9 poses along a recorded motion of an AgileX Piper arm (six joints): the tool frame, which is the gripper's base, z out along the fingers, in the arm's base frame.
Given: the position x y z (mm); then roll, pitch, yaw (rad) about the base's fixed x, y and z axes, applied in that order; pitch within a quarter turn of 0, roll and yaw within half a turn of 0.
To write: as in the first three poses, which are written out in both.
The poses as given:
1: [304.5, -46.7, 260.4, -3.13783, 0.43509, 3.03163]
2: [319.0, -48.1, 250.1, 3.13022, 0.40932, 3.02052]
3: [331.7, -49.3, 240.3, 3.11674, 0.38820, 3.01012]
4: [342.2, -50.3, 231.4, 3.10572, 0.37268, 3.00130]
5: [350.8, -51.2, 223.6, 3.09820, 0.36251, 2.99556]
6: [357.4, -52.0, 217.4, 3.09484, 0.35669, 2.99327]
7: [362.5, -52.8, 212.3, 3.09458, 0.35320, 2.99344]
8: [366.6, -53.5, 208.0, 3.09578, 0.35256, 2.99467]
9: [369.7, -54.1, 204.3, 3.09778, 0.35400, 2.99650]
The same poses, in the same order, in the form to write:
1: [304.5, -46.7, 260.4, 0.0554, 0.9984, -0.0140, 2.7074]
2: [319.0, -48.1, 250.1, 0.0593, 0.9982, -0.0069, 2.7324]
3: [331.7, -49.3, 240.3, 0.0633, 0.9980, -0.0005, 2.7526]
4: [342.2, -50.3, 231.4, 0.0667, 0.9978, 0.0047, 2.7674]
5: [350.8, -51.2, 223.6, 0.0690, 0.9976, 0.0083, 2.7770]
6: [357.4, -52.0, 217.4, 0.0699, 0.9975, 0.0100, 2.7825]
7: [362.5, -52.8, 212.3, 0.0698, 0.9975, 0.0102, 2.7860]
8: [366.6, -53.5, 208.0, 0.0693, 0.9975, 0.0098, 2.7867]
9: [369.7, -54.1, 204.3, 0.0686, 0.9976, 0.0089, 2.7854]
